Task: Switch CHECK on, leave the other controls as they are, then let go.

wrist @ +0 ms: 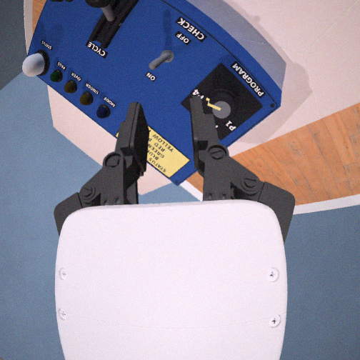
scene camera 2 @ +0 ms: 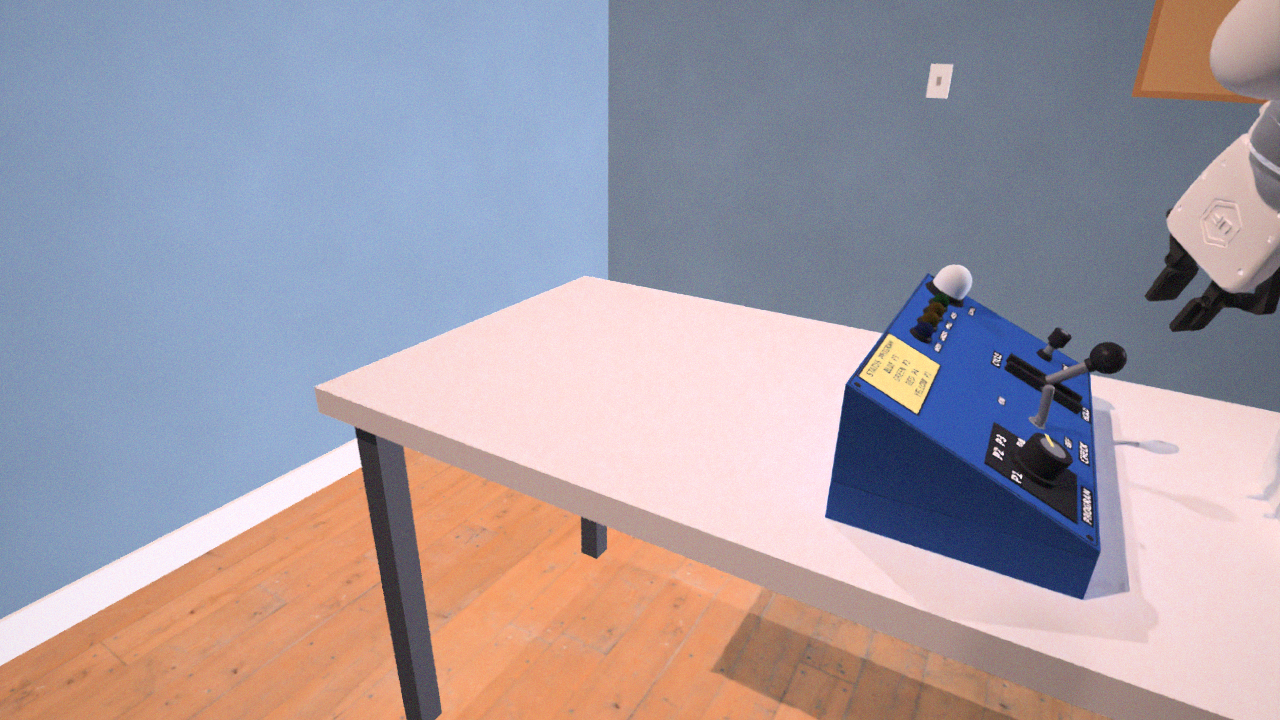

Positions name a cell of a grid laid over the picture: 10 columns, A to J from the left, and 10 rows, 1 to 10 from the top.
Labels:
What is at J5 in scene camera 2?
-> My gripper.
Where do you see a cycle lever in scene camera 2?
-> At I5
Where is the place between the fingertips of my gripper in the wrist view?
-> E4

